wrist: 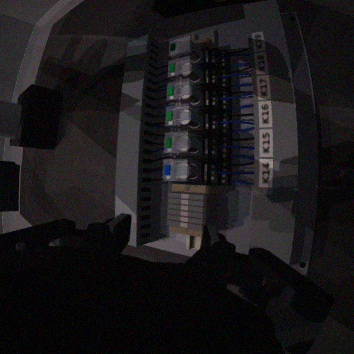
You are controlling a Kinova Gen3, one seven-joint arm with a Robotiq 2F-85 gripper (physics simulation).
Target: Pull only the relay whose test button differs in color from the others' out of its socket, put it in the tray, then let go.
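Where they show: gripper, fingertip midpoint: [165, 232]; arm's base, link origin: [16, 121].
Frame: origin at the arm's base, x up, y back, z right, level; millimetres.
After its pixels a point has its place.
The relay with the blue test button [184, 170] {y -504, x -21, z 117 mm} sits in its socket at the near end of the row, level with the K14 label [265, 173] {y -576, x -47, z 117 mm}. Several relays with green buttons, such as the neighbouring relay [180, 143] {y -498, x -22, z 91 mm}, stand beyond it, beside labels K15 to K19. My gripper [165, 232] {y -523, x 33, z 163 mm} is open with nothing between its fingers. In the view its fingertips lie below the blue-button relay, one on each side of the terminal blocks; their height above the panel is hard to tell. I cannot make out the tray in this dark view.
Grey terminal blocks [185, 209] {y -494, x -43, z 158 mm} adjoin the near end of the row. A slotted wire duct [131, 150] {y -407, x -47, z 93 mm} runs along the left. Another duct with the labels [282, 150] {y -591, x -47, z 96 mm} runs along the right, with blue wires leading to it. A dark block [41, 117] {y -88, x -43, z -1 mm} stands at far left.
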